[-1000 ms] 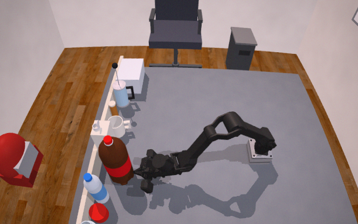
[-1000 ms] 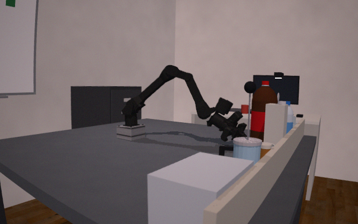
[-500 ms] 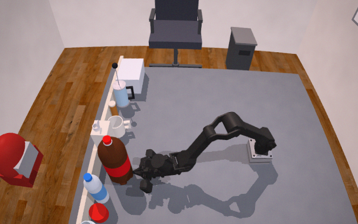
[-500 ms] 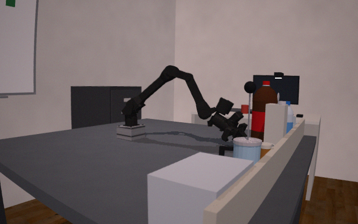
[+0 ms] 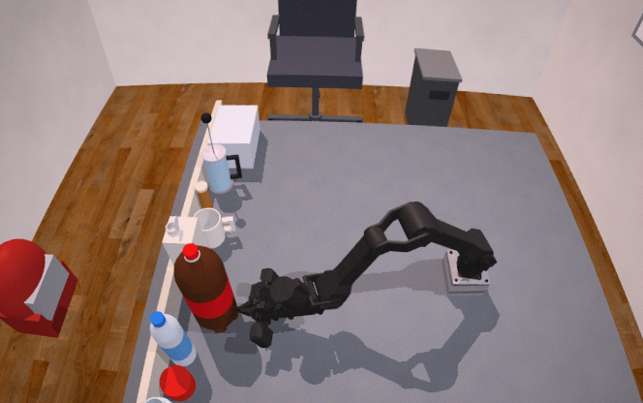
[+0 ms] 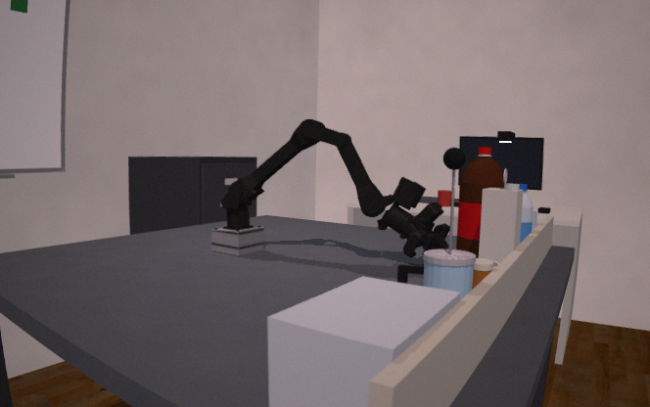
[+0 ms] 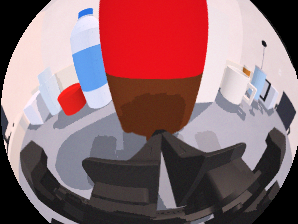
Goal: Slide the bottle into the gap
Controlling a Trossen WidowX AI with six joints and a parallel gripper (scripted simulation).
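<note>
My hand is 10 cm below the brown cola bottle, 8 cm short of it and 1 cm to the right of it. The rest, counted from my hand: red cup: 21 cm to the left, 12 cm ahead, 3 cm below; low beige rail: 22 cm ahead, 9 cm to the right; water bottle: 14 cm ahead, 13 cm to the left, 5 cm above.
</note>
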